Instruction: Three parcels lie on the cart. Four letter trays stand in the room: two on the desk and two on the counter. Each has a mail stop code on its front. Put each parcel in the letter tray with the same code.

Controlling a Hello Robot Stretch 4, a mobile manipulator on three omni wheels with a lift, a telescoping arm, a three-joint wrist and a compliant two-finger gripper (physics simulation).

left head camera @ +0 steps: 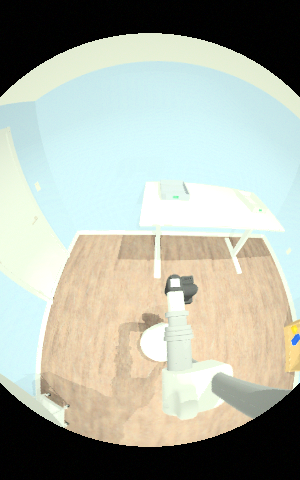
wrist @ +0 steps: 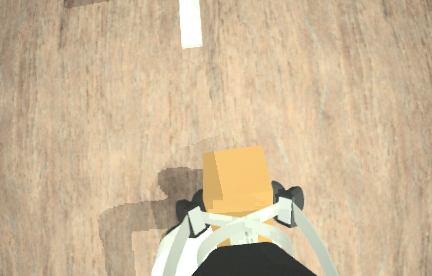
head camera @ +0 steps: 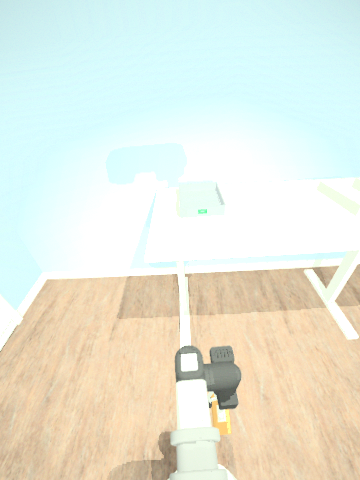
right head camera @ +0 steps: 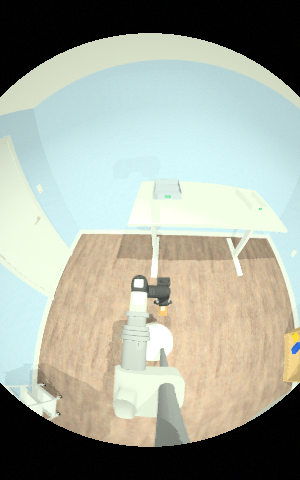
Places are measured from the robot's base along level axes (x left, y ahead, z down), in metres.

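Where they show: gripper, fingertip midpoint: (wrist: pixel 239 200); robot's base, link origin: (left head camera: pixel 160 341) (right head camera: pixel 152 340).
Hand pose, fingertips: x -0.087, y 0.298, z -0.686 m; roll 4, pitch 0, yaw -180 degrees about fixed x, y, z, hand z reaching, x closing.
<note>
Things, the pixels of their top centre, and the offset from my fingertips. "pt": a spot on its surface instead. Level surfaces: height alone.
- orange parcel, top centre: (wrist: pixel 243 233) (head camera: pixel 221 402) (right head camera: pixel 162 302) dx +0.000, dy -0.016, dz -0.060 m
- white desk, surface height: dz -0.236 m
- grey letter tray, top centre: (head camera: pixel 199 193) (right head camera: pixel 166 184) (left head camera: pixel 173 185) dx -0.062, dy +0.969, dz -0.299 m
- pale tray, top centre: (head camera: pixel 357 190) (right head camera: pixel 252 196) (left head camera: pixel 252 198) dx -0.986, dy +0.853, dz -0.299 m
- door, surface spot: (left head camera: pixel 25 220) pt dx +1.577, dy +0.613, dz -0.290 m
My gripper (wrist: pixel 239 200) is shut on an orange parcel (wrist: pixel 237 172) (head camera: pixel 221 419) (right head camera: pixel 163 310). It points down and holds the parcel over the floor, in front of the desk. No code shows on the parcel's visible faces. The white desk (head camera: pixel 250 240) (left head camera: pixel 200 215) (right head camera: pixel 200 217) stands ahead against the wall. A grey letter tray (head camera: pixel 201 202) (left head camera: pixel 174 191) (right head camera: pixel 167 190) with a green label stands at the desk's left; its code is too small to read. A pale tray (left head camera: pixel 251 202) (right head camera: pixel 251 200) with a green label stands at the desk's right. The counter does not show.
A white cart (left head camera: pixel 52 410) (right head camera: pixel 42 400) stands at the lower left, partly cut off. A wooden shelf unit (left head camera: pixel 292 364) (right head camera: pixel 290 374) with yellow and blue things stands at the right edge. The desk's left leg (head camera: pixel 184 310) (wrist: pixel 191 30) reaches out along the floor. A door (left head camera: pixel 25 220) (right head camera: pixel 25 220) is at the left.
</note>
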